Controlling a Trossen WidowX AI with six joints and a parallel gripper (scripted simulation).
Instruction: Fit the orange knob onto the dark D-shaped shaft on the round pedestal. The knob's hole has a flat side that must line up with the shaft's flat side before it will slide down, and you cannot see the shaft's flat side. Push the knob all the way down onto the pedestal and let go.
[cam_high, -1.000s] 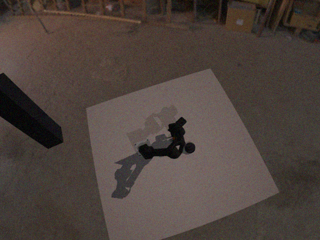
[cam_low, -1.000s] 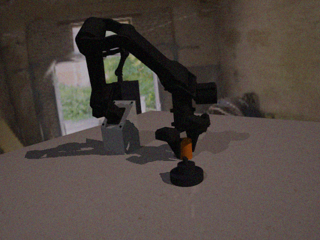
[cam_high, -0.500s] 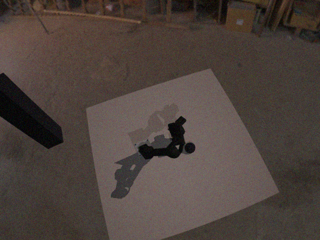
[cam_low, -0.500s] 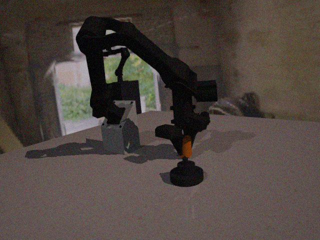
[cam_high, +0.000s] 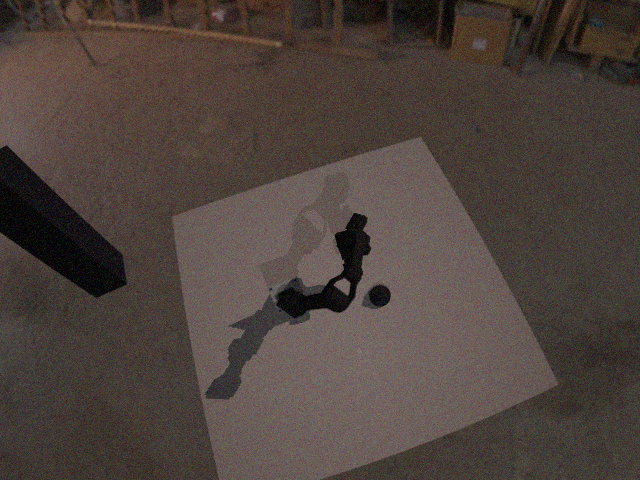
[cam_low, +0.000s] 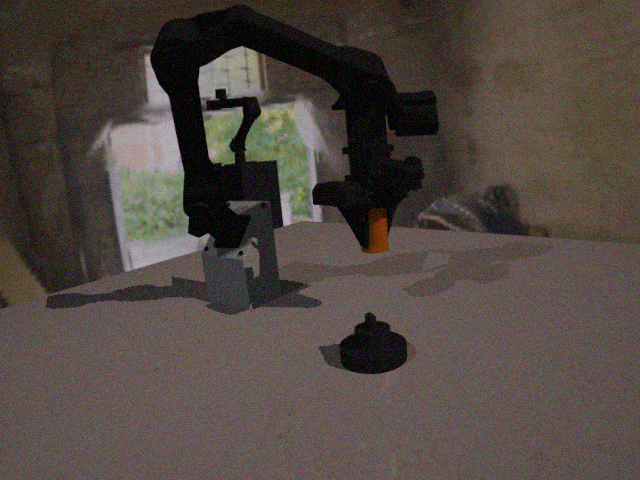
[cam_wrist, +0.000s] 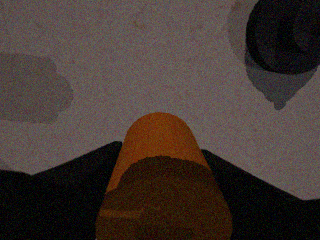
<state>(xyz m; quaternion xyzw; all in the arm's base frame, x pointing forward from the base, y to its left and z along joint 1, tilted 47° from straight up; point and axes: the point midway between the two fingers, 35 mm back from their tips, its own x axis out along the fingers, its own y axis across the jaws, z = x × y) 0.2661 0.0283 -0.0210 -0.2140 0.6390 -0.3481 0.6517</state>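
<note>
The dark round pedestal is 70 mm ahead of my gripper tip, 140 mm to the right of it and 80 mm below it. Also, from my gripper tip: orange knob (20 mm above).
</note>
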